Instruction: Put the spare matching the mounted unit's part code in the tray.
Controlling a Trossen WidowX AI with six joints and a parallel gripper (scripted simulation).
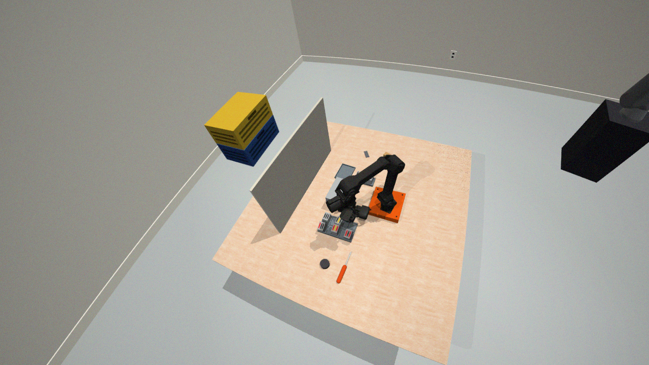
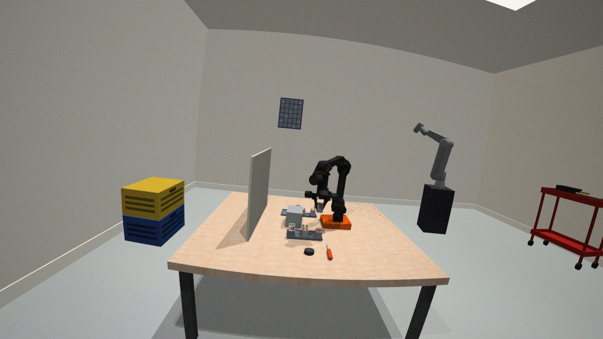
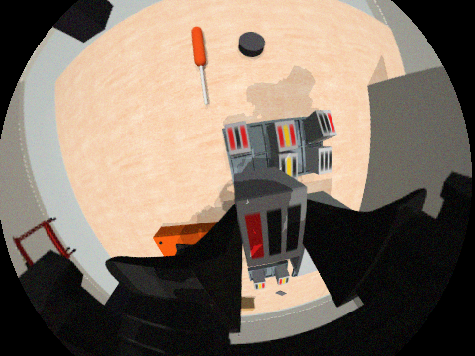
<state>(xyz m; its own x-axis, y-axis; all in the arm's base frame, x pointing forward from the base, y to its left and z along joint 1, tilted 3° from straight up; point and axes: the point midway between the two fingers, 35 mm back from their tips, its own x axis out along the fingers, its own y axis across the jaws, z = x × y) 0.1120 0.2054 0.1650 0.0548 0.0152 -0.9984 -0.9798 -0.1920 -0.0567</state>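
My gripper tip is 33 cm to the left of the flat grey tray, 24 cm short of it and 16 cm above it. From my gripper tip the other things lie so: grey spare (2 cm above); then tall grey panel (39 cm ahead, 11 cm to the right, 6 cm above); then grey mounted unit (16 cm ahead, 13 cm to the right, 11 cm below).
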